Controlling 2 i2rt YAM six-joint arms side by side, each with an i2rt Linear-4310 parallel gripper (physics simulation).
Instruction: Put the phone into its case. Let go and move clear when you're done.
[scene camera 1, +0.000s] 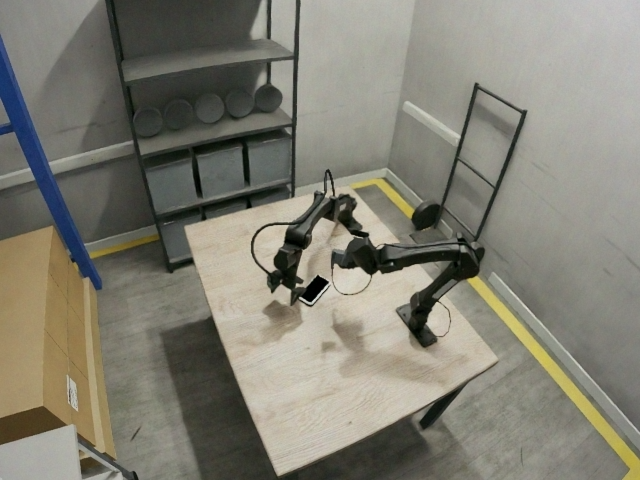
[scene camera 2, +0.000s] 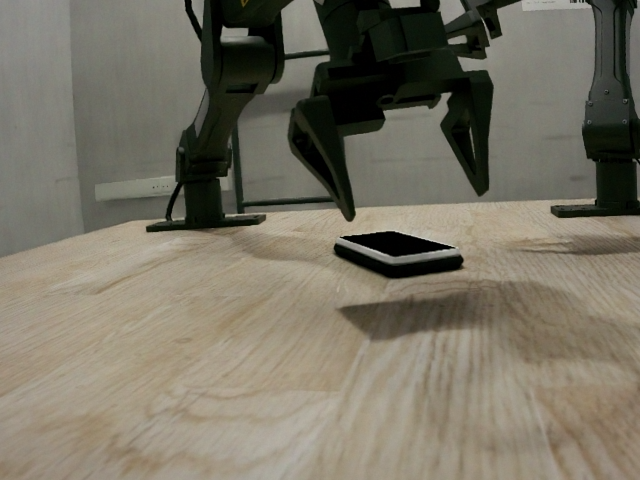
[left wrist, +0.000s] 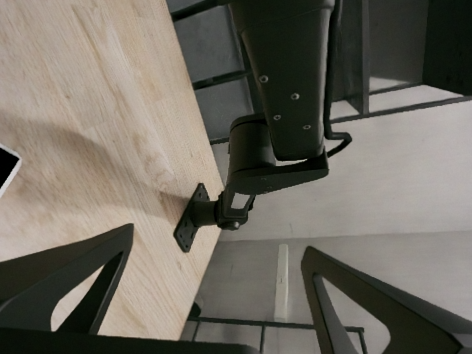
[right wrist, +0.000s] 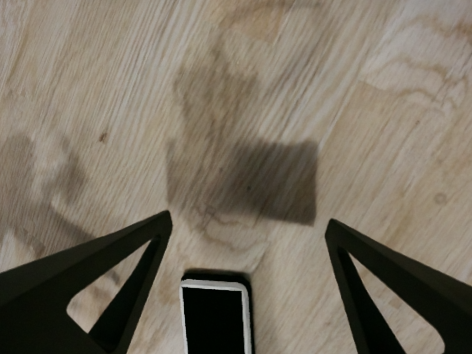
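Note:
The phone (scene camera 1: 314, 289) (scene camera 2: 398, 243) (left wrist: 7, 167) (right wrist: 214, 320) lies flat, black screen up, with its white rim showing above the black case (scene camera 2: 423, 268) (right wrist: 220, 275). The case rests on the table under it; how deep the phone sits is hard to tell. My right gripper (scene camera 1: 282, 296) (scene camera 2: 416, 206) (right wrist: 246, 222) is open and empty, pointing down above the table near the phone, its fingertips apart from it. My left gripper (left wrist: 223, 245) is open and empty, held up beyond the phone; in scene camera 2 it is partly hidden behind the right gripper.
The wooden table (scene camera 1: 320, 403) (scene camera 2: 206, 387) carries both arm bases. A shelf rack (scene camera 1: 295, 103) with bins stands behind it, a black hand truck (scene camera 1: 467, 124) by the wall, and cardboard boxes (scene camera 1: 25, 320) at the left of scene camera 1.

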